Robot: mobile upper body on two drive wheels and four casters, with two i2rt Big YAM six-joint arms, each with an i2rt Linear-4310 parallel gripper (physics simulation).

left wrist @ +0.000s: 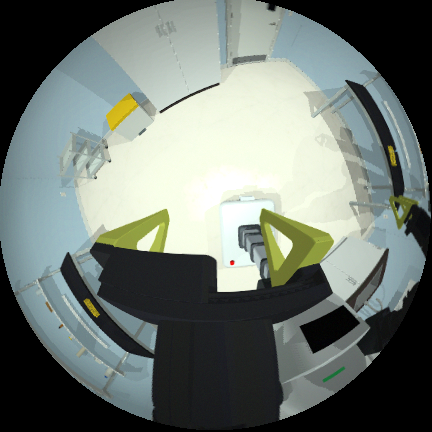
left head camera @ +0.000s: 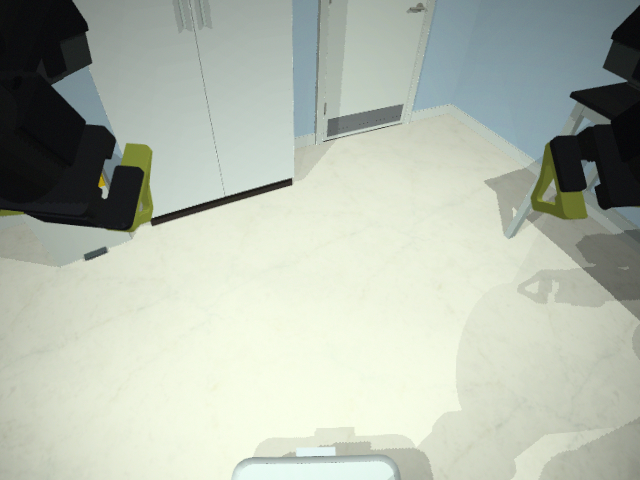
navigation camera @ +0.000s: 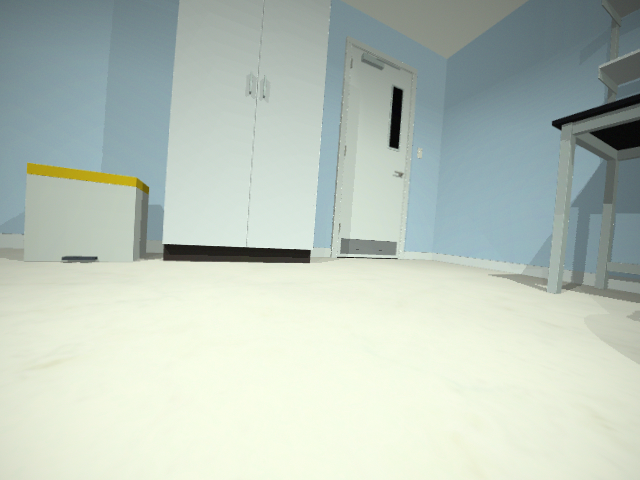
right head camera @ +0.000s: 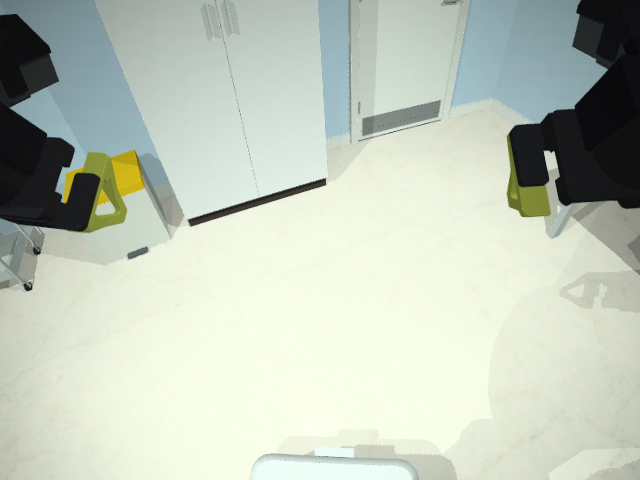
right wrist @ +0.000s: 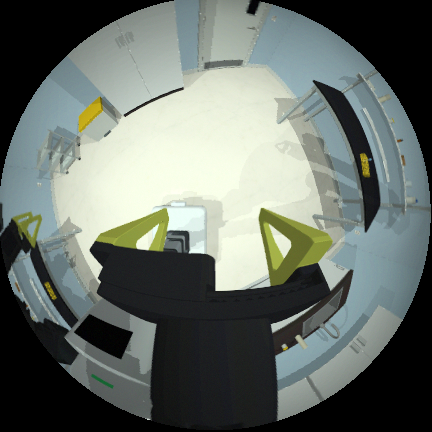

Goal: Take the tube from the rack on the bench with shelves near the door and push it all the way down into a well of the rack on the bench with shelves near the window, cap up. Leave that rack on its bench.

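Frame: origin at the left arm's base, x ahead, y left, z up, level; metres.
Seen in the pictures: left gripper, between the fingertips: (left wrist: 213,213) (left head camera: 101,209) (right head camera: 83,212) (right wrist: 35,214); right gripper, between the fingertips: (left wrist: 394,197) (left head camera: 575,201) (right head camera: 560,196) (right wrist: 213,212).
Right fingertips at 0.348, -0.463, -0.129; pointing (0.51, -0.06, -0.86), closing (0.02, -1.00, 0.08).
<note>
Pixels of each thing's top centre, then the offset from my right fingertips to it, as dx, dy, dz. "spot": a spot on its surface instead. Level surfaces: height alone.
- yellow rack, centre of its top: (right wrist: 366,164) +0.422, -1.396, -0.310
- tube, a spot on its surface: (right wrist: 370,159) spot: +0.459, -1.383, -0.252
- second black-topped bench with shelves, height of its surface: dz -0.367
- dark sink counter, height of its surface: dz -0.371
The bench with shelves near the door, black-topped, shows at the right (left wrist: 369,110) (right wrist: 340,107) (navigation camera: 594,111). A yellow rack (left wrist: 392,156) (right wrist: 365,166) stands on it; a small blue tip of the tube (right wrist: 370,159) shows at the rack in the right wrist view. A second black-topped bench with shelves (left wrist: 112,332) (right wrist: 64,311) lies at the lower left of the wrist views, with another yellow rack (left wrist: 91,308) (right wrist: 50,290) on it. My left gripper (left wrist: 213,213) and right gripper (right wrist: 214,212) are open and empty over the floor, far from both racks.
A tall white cabinet (left head camera: 248,103) (navigation camera: 289,129) stands left of the door (left head camera: 367,62) (navigation camera: 369,180). A yellow-lidded bin (right head camera: 129,222) (navigation camera: 80,217) and a wheeled cart (left wrist: 73,159) are at the left. A dark sink counter (right wrist: 287,337) is at the lower right of the right wrist view.
</note>
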